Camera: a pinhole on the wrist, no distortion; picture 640 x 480 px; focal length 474.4 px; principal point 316.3 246.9 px. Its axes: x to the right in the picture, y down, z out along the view. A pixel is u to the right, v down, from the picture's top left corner.
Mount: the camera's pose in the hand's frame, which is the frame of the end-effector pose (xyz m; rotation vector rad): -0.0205 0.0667 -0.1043 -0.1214 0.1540 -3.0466
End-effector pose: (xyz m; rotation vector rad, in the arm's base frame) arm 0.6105 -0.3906 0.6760 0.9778 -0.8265 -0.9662
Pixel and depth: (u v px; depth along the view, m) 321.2 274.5 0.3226
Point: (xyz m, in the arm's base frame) 0.4254 -0.4528 0.7651
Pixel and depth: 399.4 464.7 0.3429
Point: 0.3613 -0.4507 0.6282
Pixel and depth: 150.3 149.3 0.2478
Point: 0.5419 -0.4827 0.8292
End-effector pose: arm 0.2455 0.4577 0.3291 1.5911 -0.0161 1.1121
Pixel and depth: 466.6 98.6 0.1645
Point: 0.2011 0.3372 0.3676
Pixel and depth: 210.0 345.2 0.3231
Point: 0.4339 0.3536 0.3824
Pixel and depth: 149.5 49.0 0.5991
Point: 0.5320 0.0868 0.7214
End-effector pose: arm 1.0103 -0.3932 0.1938 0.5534 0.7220 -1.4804
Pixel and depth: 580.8 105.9 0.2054
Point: 1.1230 -0.3891 0.3508
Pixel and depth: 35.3 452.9 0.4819
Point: 0.8657 -0.8592 0.2016
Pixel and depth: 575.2 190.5 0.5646
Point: 1.1190 -0.5491 0.7262
